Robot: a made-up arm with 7 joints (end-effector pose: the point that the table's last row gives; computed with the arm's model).
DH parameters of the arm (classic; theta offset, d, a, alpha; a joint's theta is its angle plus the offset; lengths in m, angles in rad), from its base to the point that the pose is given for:
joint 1: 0 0.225 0 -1.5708
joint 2: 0 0 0 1.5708
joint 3: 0 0.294 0.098 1.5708
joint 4: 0 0 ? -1.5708
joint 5: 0 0.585 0 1.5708
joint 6: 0 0 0.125 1.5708
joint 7: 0 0 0 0
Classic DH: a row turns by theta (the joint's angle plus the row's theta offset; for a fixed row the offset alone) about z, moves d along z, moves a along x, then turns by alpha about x.
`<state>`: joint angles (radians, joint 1 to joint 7).
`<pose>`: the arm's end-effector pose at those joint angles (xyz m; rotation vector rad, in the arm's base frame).
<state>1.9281 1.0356 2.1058 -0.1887 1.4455 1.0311 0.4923</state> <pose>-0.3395 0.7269 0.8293 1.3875 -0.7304 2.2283</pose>
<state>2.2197 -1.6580 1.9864 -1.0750 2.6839 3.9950 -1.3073</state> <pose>-0.0434 -0.7313 0.0051 0.4847 -1.5304 0.0809</pose>
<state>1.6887 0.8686 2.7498 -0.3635 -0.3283 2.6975 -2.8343</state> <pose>-0.0862 0.6647 0.9404 0.2833 -0.4047 -1.6781</pose>
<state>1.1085 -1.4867 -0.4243 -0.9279 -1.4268 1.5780 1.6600</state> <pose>-0.1276 -0.7995 0.8307 -0.5043 1.9375 -0.8341</pose>
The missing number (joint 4, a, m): -0.126
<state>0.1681 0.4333 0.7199 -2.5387 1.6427 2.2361 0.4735</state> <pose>0.3009 0.3834 -0.1629 -1.8889 1.2736 1.4893</pose>
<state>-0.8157 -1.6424 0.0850 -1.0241 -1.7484 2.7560 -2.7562</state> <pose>-0.3965 0.6592 0.7438 0.5410 -0.6766 -1.9267</pose>
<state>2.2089 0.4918 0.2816 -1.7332 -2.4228 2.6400 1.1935</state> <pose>-0.6502 0.4144 0.1031 0.2809 -2.1331 -1.4619</pose>
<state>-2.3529 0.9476 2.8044 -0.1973 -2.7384 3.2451 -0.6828</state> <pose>-0.3928 -0.4234 0.8907 0.4649 -0.4699 0.1963</pose>
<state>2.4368 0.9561 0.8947 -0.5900 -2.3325 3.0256 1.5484</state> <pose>-0.8231 0.2187 0.5485 -0.2135 -1.3618 -0.3504</pose>
